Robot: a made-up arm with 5 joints.
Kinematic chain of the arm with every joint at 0, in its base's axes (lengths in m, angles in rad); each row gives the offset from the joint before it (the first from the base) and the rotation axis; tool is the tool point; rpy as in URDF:
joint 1: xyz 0 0 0.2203 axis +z
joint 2: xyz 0 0 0 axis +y
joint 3: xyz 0.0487 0 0.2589 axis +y
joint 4: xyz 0.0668 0 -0.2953 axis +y
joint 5: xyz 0.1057 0 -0.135 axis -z
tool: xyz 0 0 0 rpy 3.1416 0 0
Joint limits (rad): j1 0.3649..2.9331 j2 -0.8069..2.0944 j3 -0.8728..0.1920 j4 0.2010..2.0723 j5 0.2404..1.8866
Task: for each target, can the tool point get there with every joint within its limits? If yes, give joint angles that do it. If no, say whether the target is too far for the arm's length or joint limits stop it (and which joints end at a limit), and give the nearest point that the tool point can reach.
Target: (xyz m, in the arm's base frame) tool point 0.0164 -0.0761 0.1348
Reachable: yes | joints 1.7828 0.3935 -0.0024 1.8005 1.7162
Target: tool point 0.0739 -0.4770 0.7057
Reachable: no: joint limits stop it (at a limit: joint 2, joint 3) | nearest point 0.0267 -0.1726 0.3253 | short by 0.489 m
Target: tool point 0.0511 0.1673 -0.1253
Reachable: yes | joints 1.2746 0.9063 -0.6515 0.7001 0.3717
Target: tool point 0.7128 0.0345 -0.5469
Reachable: no: too far | nearest point 0.3039 0.1161 -0.1478 | short by 0.577 m
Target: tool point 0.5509 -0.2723 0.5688
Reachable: no: joint limits stop it (at a limit: joint 1, joint 3, joint 4) | nearest point 0.3523 0.1346 0.5351 | short by 0.454 m
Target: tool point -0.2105 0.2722 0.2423
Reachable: yes | joints 2.2291 -0.4399 -0.4667 0.6486 0.9194
